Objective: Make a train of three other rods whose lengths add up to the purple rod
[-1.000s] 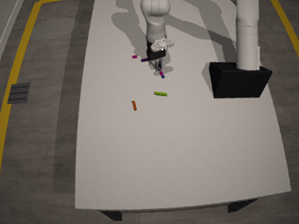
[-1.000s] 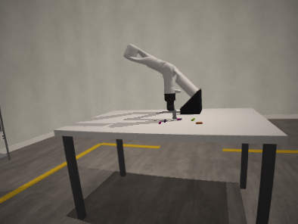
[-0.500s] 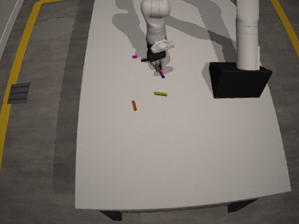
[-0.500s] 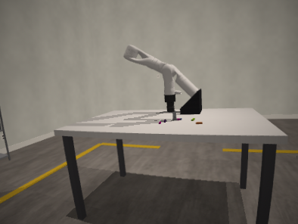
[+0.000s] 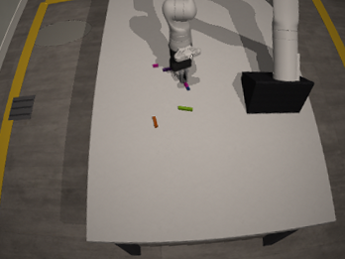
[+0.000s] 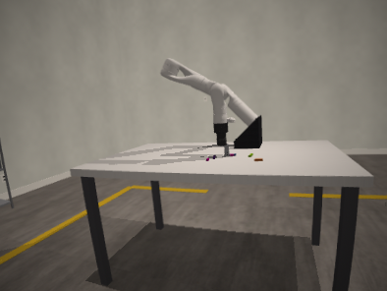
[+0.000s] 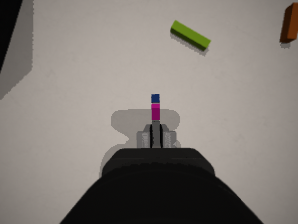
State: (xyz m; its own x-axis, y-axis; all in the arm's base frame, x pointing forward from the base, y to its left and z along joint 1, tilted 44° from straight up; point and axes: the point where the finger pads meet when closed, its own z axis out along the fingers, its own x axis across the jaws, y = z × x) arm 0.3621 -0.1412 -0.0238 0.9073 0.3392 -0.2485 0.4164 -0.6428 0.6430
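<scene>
Now: hand 1 cm above the grey rod. From my hand the other things lie so: purple rod 5 cm to the right, 5 cm ahead, 1 cm below; lime rod 13 cm to the left, 1 cm below, 1 cm behind; small blue rod 4 cm to the left, 2 cm behind, 1 cm below.
</scene>
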